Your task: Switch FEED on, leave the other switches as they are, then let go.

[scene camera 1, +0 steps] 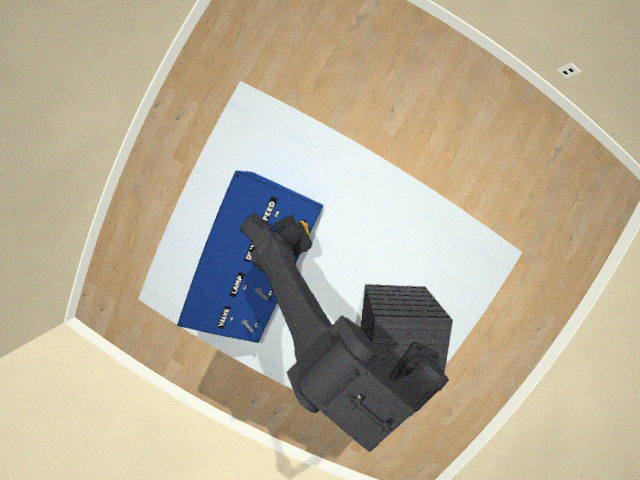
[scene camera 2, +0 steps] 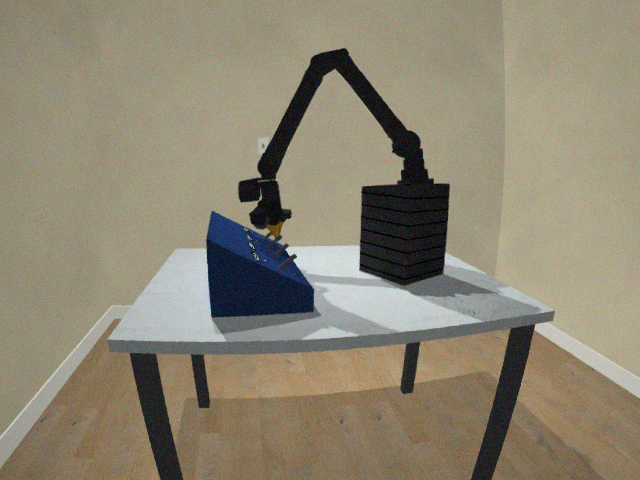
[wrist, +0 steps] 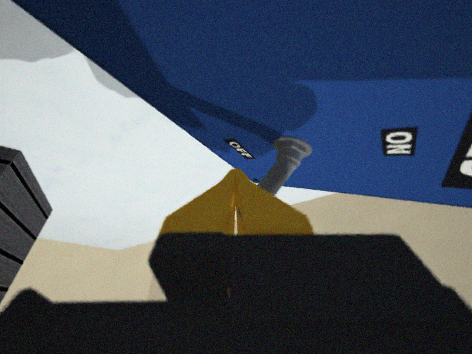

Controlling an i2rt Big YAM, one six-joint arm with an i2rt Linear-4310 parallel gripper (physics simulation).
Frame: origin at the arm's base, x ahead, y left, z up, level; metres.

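Seen in the pictures: gripper, fingertip midpoint: (scene camera 1: 305,224) (wrist: 235,176); arm's base at its link origin: (scene camera 1: 414,365) (scene camera 2: 415,184).
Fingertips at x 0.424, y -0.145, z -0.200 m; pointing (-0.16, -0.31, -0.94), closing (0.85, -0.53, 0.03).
Pixels of each thing's top centre, then the offset from my fingertips to it. Level surfaces: height alone.
- FEED label at its top centre: (scene camera 1: 268,211) dx +0.107, dy +0.012, dz +0.039 m
- grey FEED lever at its top centre: (wrist: 273,215) dx +0.025, dy +0.006, dz +0.038 m
- LAMP lever at its top centre: (scene camera 1: 261,297) dx +0.006, dy +0.245, dz +0.037 m
- VALVE lever at its top centre: (scene camera 1: 247,329) dx -0.004, dy +0.365, dz +0.037 m
- white table at its surface level: dz -0.094 m
The blue switch box (scene camera 1: 214,258) (scene camera 2: 258,289) (wrist: 350,40) has a sloping face with FEED, DRIVE, LAMP and VALVE labels. The FEED label (scene camera 1: 269,210) is at its upper end in scene camera 1. In the wrist view the grey FEED lever (wrist: 283,167) stands between its OFF label (wrist: 239,149) and ON label (wrist: 399,142); its far end is hidden behind the fingertips. My gripper (scene camera 2: 277,236) (wrist: 235,176) is shut and empty, its yellow tips right at that lever; contact cannot be told. The LAMP lever (scene camera 1: 262,293) and VALVE lever (scene camera 1: 248,325) show; the DRIVE lever is hidden under my arm in scene camera 1.
The box stands on a white table (scene camera 1: 392,206) (scene camera 2: 165,320). The dark ribbed arm base (scene camera 1: 413,310) (scene camera 2: 403,232) (wrist: 20,210) stands on the table, across from the sloping face. The other levers stand close along the box face, near my gripper's side.
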